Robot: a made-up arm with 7 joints.
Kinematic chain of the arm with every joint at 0, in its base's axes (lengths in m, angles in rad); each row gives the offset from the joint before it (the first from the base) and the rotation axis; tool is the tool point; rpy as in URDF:
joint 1: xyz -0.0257 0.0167 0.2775 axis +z
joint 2: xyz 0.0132 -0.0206 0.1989 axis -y
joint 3: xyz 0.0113 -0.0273 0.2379 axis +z
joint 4: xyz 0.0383 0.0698 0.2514 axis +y
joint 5: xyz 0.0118 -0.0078 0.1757 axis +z
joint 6: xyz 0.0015 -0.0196 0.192 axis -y
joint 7: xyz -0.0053 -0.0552 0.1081 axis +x
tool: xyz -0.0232 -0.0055 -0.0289 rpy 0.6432 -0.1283 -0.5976
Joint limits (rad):
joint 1: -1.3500..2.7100
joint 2: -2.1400..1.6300
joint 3: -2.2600..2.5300
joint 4: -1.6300..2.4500
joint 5: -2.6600..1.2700
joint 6: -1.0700..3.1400
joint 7: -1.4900..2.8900
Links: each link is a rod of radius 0.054 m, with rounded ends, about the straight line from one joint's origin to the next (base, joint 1, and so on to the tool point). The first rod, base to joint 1, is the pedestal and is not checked.
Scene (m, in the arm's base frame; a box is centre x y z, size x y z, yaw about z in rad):
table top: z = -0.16
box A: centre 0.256 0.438 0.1 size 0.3 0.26 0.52 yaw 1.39
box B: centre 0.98 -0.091 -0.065 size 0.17 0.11 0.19 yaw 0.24
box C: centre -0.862 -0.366 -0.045 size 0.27 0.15 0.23 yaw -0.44
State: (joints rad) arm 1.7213 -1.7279 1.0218 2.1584 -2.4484 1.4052 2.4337
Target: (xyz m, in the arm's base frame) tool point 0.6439 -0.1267 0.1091
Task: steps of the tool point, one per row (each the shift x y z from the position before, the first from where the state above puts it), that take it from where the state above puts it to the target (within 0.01 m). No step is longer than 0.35 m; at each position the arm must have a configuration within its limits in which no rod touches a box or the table.
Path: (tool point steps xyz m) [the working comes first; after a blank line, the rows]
Joints at the target: -0.1027 -1.3450 -0.4215 1.2649 -2.3372 0.8552 2.4350
Straight joint move there: touches box A.

1: 0.0264 0.0619 0.0522
2: 0.0348 0.0465 0.0621
3: 0.0369 0.0258 0.0700
4: 0.0308 0.0016 0.0733
5: 0.0154 -0.0218 0.0690
6: -0.0077 -0.0394 0.0555
7: 0.2148 0.1651 -0.0426
8: 0.2681 0.0402 -0.1170
9: 0.2418 -0.1061 -0.1721
10: 0.1403 -0.2255 -0.1943
11: -0.0002 -0.2784 -0.1794

